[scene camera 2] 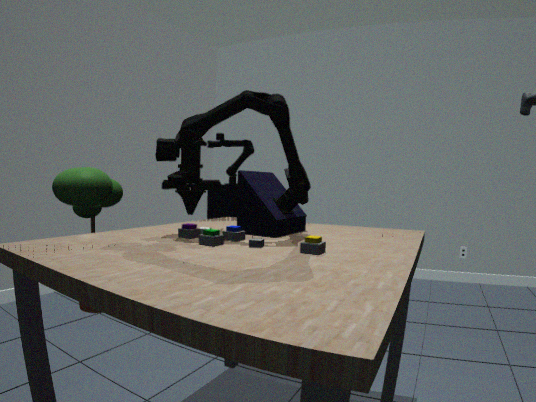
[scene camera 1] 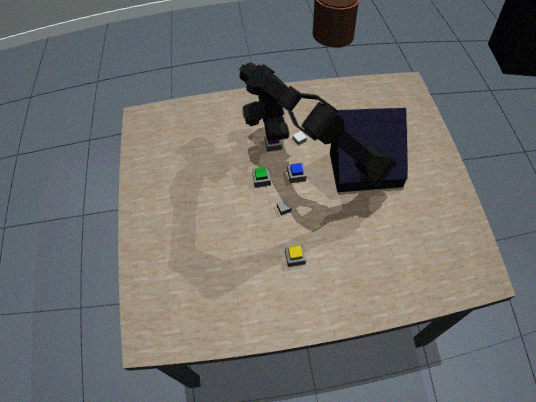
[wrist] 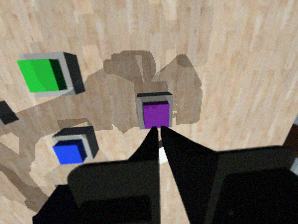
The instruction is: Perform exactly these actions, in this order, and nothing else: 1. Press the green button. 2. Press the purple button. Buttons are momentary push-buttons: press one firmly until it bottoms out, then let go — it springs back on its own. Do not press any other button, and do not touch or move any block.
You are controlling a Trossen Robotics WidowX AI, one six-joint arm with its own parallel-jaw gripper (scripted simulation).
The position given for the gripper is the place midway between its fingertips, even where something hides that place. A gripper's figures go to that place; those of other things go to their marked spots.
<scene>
The gripper [wrist: 158,130] is 11 cm from the lens. A green button [wrist: 40,75] is 16 cm from the lens.
</scene>
